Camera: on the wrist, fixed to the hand. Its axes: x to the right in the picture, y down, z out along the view.
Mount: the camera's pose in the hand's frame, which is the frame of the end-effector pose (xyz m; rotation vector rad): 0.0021 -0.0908 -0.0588 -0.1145 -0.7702 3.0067
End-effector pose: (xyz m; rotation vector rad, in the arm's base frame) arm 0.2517 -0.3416 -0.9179 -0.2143 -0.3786 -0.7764
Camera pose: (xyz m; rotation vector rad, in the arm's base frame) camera 0.2029 -0.4253 -0.9661 -0.7988 -0.2952 2.3167
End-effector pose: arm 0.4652 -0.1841 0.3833 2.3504 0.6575 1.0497
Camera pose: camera 0.4002 -0.0996 0.3650 -0.8978 2.4200 -0.0943
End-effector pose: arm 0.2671 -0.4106 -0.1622 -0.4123 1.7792 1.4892
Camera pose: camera 0.3065 -0.4895 -0.2250 -2.0396 -0.1335 -1.1340
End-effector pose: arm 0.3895 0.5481 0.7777 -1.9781 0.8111 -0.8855
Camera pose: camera 0.3633 0.5654 0.8812 0.4939 1.7138 1.4916
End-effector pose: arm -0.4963 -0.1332 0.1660 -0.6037 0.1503 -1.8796
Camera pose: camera -0.6009 -0.1102 0.1506 -0.3455 0.3043 1.2567
